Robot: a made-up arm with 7 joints.
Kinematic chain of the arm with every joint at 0, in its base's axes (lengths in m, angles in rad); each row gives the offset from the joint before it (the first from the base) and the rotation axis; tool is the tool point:
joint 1: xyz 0 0.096 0 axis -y
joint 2: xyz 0 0.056 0 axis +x
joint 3: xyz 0 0 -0.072 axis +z
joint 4: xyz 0 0 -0.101 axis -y
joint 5: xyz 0 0 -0.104 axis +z
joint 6: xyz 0 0 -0.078 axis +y
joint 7: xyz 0 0 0 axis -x
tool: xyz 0 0 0
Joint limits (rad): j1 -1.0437..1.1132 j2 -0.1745..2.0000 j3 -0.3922..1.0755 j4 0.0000..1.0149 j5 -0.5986..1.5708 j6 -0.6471..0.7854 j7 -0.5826..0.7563
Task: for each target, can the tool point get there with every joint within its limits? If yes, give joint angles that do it. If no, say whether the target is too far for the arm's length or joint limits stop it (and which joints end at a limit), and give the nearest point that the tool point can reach.
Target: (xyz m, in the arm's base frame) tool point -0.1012 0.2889 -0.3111
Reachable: yes | joints -0.3599 0.3751 0.4762 0.0919 0.0214 -0.1696 0.2574
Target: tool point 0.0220 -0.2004 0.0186
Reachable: no: joint limits stop it (at a limit: joint 1, joint 2, joint 3, joint 4) | nearest point 0.2916 0.0471 0.0156 | short by 0.366 m
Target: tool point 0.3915 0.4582 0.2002
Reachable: no: too far | nearest point 0.2106 0.3793 0.1077 | short by 0.218 m
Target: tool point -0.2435 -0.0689 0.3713
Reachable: no: too far | nearest point -0.1354 0.3400 0.2064 | short by 0.454 m
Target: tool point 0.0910 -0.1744 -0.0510
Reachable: no: joint limits stop it (at a limit: joint 2, joint 3, joint 4) | nearest point 0.2547 0.0471 -0.1428 | short by 0.290 m
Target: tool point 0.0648 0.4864 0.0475
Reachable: yes | joints 0.9336 1.3746 0.4992 0.5011 0.9153 0.2525 0.5103
